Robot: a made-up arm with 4 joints. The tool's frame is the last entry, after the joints. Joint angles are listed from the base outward. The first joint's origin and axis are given. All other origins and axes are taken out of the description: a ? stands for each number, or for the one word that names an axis. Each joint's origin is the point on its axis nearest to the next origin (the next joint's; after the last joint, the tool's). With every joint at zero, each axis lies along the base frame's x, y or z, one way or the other. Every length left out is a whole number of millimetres.
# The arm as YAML. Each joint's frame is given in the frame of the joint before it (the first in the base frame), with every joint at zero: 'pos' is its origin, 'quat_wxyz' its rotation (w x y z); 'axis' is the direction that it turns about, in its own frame. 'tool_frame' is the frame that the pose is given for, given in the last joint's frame.
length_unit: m
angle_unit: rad
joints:
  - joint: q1
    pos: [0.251, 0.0, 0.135]
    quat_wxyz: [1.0, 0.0, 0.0, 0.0]
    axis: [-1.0, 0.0, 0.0]
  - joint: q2
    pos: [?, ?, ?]
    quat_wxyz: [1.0, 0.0, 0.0, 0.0]
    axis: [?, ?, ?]
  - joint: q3
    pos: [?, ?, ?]
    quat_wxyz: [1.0, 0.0, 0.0, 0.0]
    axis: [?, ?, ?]
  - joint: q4
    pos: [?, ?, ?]
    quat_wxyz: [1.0, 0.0, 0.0, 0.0]
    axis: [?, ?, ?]
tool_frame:
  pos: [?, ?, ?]
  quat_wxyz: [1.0, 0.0, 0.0, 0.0]
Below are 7 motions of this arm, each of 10 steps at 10 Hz.
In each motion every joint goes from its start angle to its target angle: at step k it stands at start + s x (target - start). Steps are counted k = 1, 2, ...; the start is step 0. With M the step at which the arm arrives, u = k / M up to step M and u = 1 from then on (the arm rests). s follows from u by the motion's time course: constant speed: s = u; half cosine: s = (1 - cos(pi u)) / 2; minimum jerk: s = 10 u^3 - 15 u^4 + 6 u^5.
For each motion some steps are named. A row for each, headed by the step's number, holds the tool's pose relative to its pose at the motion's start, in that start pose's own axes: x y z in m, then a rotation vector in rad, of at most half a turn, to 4 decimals.
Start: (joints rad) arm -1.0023 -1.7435 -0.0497 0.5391
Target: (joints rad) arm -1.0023 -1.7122 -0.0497 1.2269
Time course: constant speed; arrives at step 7
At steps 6, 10:
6: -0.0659 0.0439 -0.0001 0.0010 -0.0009 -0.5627
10: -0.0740 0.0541 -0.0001 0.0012 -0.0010 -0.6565

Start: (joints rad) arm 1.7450 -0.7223 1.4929 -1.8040
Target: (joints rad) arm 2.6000 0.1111 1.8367 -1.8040
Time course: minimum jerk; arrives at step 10
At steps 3, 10:
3: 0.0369 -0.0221 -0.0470 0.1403 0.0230 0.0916
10: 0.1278 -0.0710 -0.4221 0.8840 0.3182 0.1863

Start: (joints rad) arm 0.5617 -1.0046 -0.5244 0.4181
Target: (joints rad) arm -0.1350 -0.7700 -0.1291 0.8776
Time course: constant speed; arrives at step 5
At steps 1, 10:
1: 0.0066 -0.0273 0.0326 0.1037 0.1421 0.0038
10: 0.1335 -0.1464 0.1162 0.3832 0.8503 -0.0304

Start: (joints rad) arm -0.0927 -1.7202 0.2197 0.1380
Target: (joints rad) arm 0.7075 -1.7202 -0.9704 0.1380
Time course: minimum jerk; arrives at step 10
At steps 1, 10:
1: -0.0020 0.0017 -0.0022 -0.0082 -0.0078 0.0014
10: 0.0227 0.0863 -0.3170 -0.8907 -0.9011 -0.3034

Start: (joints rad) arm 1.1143 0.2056 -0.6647 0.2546
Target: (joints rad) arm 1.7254 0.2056 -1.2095 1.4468
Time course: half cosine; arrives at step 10
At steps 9, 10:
9: -0.1164 0.0853 -0.3911 -0.8373 -0.8093 -0.9344
10: -0.1161 0.0801 -0.4029 -0.8471 -0.8439 -0.9502

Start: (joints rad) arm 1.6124 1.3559 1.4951 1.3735
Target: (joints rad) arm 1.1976 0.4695 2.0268 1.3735
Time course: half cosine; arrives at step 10
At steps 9, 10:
9: 0.2390 -0.4575 -0.0627 0.9227 0.5628 0.4937
10: 0.2487 -0.4657 -0.0709 0.9439 0.5796 0.5096

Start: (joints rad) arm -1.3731 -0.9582 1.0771 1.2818
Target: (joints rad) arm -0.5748 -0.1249 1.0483 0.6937
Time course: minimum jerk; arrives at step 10
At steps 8, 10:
8: -0.0453 -0.0560 -0.1678 -0.7807 -0.3437 1.2463
10: -0.0481 -0.0575 -0.1831 -0.8484 -0.3620 1.3015

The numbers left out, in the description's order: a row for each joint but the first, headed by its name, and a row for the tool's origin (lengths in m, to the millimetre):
q2: xyz 0.0 0.032 -0.002, axis 0.0 0.0 1.0
q3: xyz 0.082 -0.128 0.0, axis 1.0 0.0 0.0
q4: xyz 0.0 0.333 0.223, axis 0.0 0.0 -1.0
tool: xyz -0.048 -0.126 0.0

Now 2 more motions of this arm.
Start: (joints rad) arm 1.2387 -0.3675 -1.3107 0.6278
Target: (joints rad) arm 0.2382 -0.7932 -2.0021 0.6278
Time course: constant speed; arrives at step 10
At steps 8, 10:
8: -0.0542 -0.0433 0.0627 -0.0603 0.3383 0.4091
10: -0.0733 -0.0798 0.0829 -0.0511 0.3716 0.5666

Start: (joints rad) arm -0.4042 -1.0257 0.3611 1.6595
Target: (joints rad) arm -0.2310 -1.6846 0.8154 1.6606
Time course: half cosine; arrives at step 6
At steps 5, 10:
5: 0.0812 -0.0493 0.1044 0.4345 0.4112 -0.4325
10: 0.0874 -0.0608 0.1079 0.4740 0.4429 -0.4553

